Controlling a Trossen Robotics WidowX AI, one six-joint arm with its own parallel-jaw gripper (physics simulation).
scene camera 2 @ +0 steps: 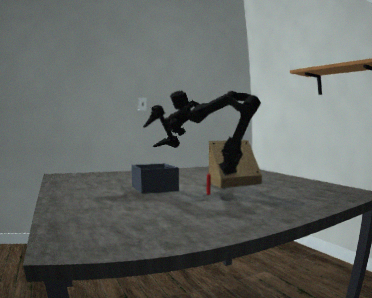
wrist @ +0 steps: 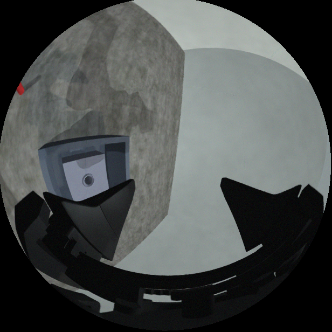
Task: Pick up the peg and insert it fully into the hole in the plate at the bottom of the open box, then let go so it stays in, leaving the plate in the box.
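Pixels of known places: gripper, fingertip midpoint: (scene camera 2: 148, 137); arm's base, origin of the base link: (scene camera 2: 228, 168).
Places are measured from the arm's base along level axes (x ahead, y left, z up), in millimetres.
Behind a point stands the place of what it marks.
The red peg (scene camera 2: 208, 184) {x 167, y 119, z -38 mm} (wrist: 20, 89) stands upright on the table, right of the box in the scene view; in the wrist view part of it shows at the left edge. The open dark blue-grey box (scene camera 2: 159, 180) {x 320, y -7, z -30 mm} (wrist: 50, 173) stands on the table. Inside it lies the light grey plate (wrist: 97, 172) with its round hole (wrist: 88, 180); the near finger hides part of the box in the wrist view. My gripper (scene camera 2: 149, 136) {x 351, y -42, z 143 mm} (wrist: 179, 183) is wide open and empty, in the air above the box, well away from the peg.
A tan wedge-shaped block (scene camera 2: 245, 165) {x -93, y 8, z 6 mm} stands on the table (scene camera 2: 125, 230) {x 589, y 427, z -80 mm} behind the peg, by the arm's base. A wooden shelf (scene camera 2: 332, 68) is on the right wall. The table's far edge and the wall show in the wrist view.
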